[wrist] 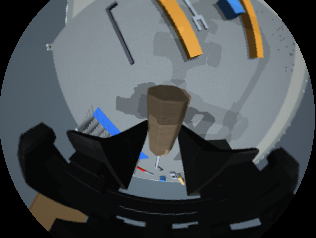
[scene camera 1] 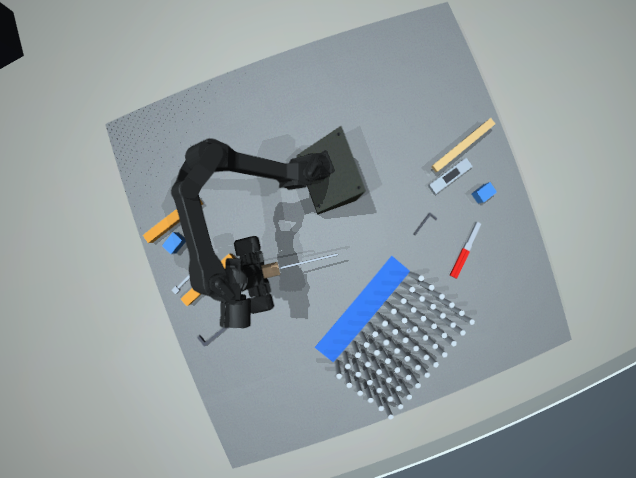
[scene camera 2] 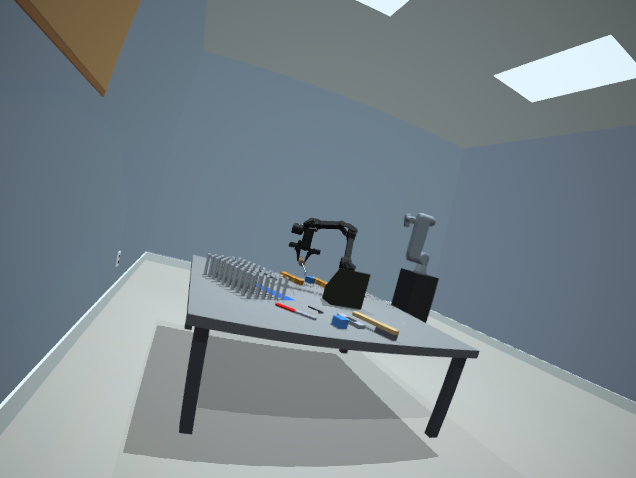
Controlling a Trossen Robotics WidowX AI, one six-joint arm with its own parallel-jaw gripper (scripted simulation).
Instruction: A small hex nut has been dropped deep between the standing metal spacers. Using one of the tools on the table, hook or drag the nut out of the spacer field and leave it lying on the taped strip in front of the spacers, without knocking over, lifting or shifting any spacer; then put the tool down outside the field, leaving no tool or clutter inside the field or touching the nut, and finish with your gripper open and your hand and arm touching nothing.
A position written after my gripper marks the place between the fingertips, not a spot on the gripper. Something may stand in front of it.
My gripper (scene camera 1: 264, 271) carries a wooden-handled screwdriver (wrist: 166, 106).
My gripper shows as well in the wrist view (wrist: 163, 125).
